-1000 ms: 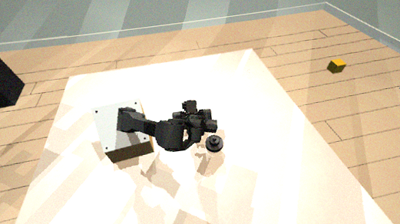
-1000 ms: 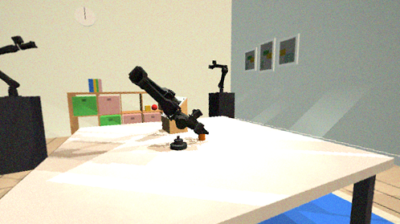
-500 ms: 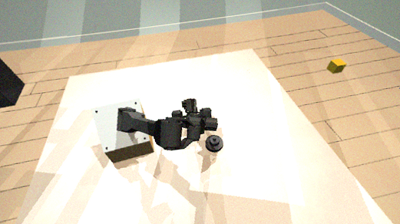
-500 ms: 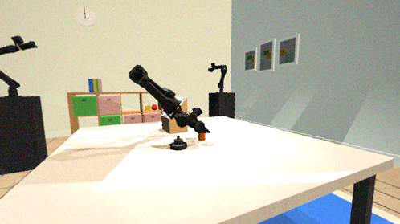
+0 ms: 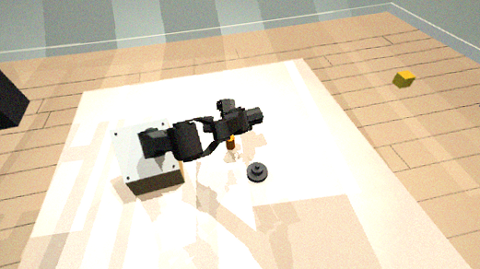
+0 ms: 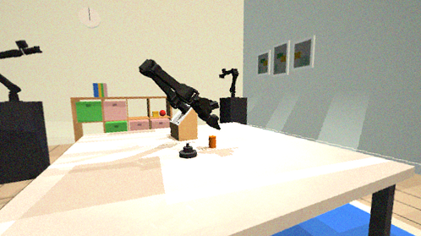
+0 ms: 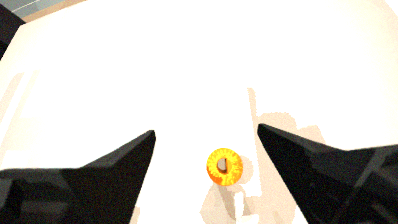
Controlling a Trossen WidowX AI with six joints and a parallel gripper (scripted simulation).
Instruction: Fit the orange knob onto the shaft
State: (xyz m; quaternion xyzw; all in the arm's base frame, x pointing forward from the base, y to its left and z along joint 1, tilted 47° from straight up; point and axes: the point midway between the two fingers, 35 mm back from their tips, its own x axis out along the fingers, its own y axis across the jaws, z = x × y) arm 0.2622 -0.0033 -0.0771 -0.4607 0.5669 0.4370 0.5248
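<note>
Right now my gripper tip is 8 cm above the orange knob, 3 cm to the left of it and 1 cm short of it. The rest, counted from my gripper tip: dark round pedestal (20 cm to the right, 8 cm below, 7 cm ahead).
</note>
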